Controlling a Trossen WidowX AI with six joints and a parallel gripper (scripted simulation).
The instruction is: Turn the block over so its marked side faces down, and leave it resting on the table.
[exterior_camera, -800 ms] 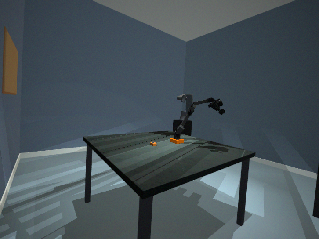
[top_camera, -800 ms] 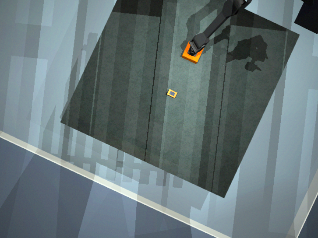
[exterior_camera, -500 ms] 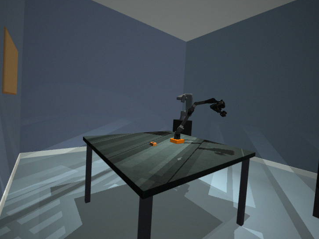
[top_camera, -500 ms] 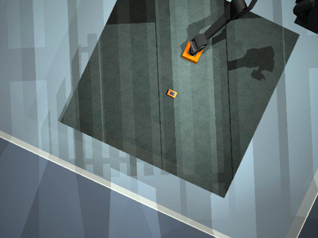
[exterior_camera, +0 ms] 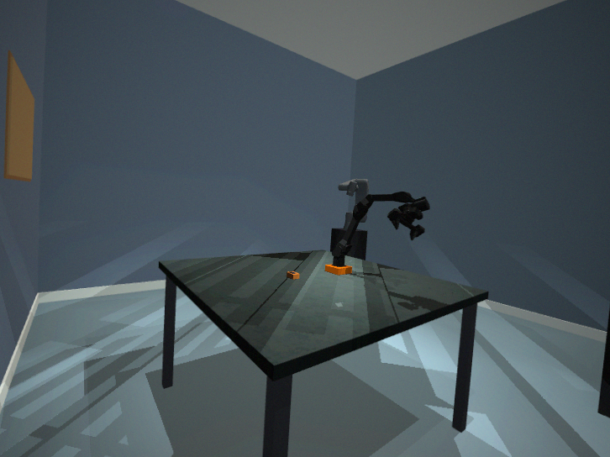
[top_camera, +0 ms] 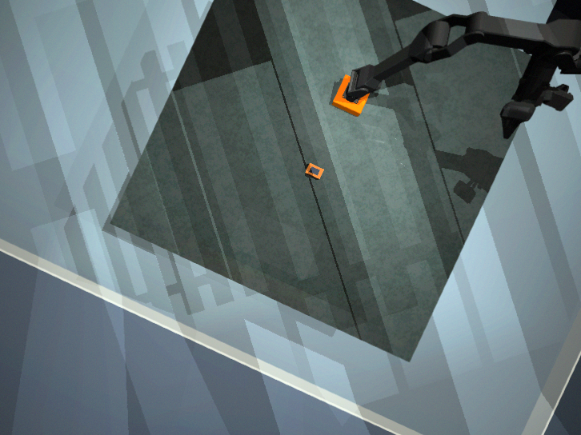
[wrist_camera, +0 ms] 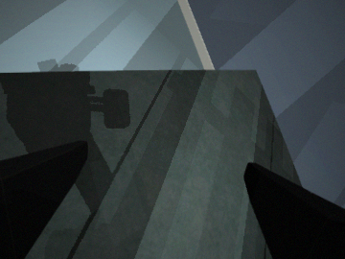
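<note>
Now: the block 45 cm to the right of my gripper tip, 30 cm ahead of it and 26 cm below it.
</note>
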